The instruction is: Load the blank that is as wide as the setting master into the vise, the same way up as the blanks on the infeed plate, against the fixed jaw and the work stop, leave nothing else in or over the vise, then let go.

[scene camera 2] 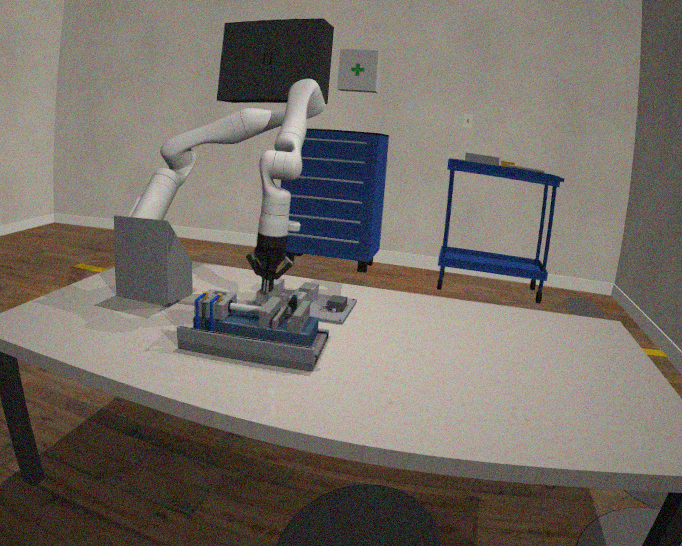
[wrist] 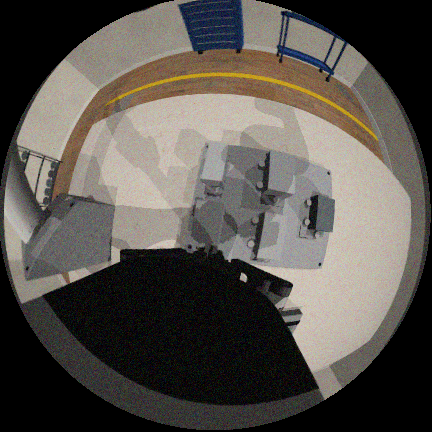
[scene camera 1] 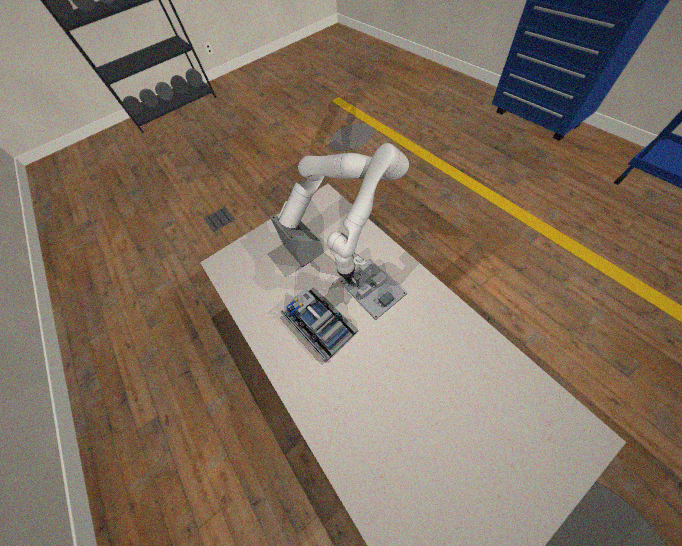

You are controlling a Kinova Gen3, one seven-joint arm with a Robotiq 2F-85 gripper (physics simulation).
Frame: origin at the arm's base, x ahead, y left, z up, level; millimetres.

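Seen in the pictures: gripper, fingertip midpoint: (scene camera 2: 266, 292) (wrist: 210, 252) (scene camera 1: 348, 281); arm's base at its link origin: (scene camera 2: 140, 231) (wrist: 34, 228) (scene camera 1: 287, 224).
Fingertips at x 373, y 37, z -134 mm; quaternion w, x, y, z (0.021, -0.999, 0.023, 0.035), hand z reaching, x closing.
Offsets run from my fingertips to a thing's middle.
The grey infeed plate {45 mm down, 82 mm ahead, 75 mm left} (scene camera 1: 372, 312) (scene camera 2: 348, 313) (wrist: 290, 250) lies on the white table behind the blue vise {1 mm up, 43 mm ahead, 219 mm right} (scene camera 1: 320, 323) (scene camera 2: 254, 324). Three light grey blanks stand on the plate in the wrist view: one at the far left (wrist: 212, 163), one at the near left (wrist: 206, 219) and one in the middle (wrist: 282, 172). The dark setting master {28 mm down, 174 mm ahead, 71 mm left} (scene camera 1: 385, 298) (scene camera 2: 336, 303) (wrist: 323, 213) sits at the plate's right end. My gripper (scene camera 1: 349, 280) (scene camera 2: 267, 287) (wrist: 210, 252) is shut and empty, low over the near-left blank's edge.
The arm's grey base pedestal (scene camera 1: 299, 242) (scene camera 2: 149, 261) (wrist: 68, 238) stands left of the plate. A blue drawer cabinet (scene camera 2: 339, 195) and a blue cart (scene camera 2: 501, 169) stand by the wall. A black rack (scene camera 1: 149, 54) is in the far corner.
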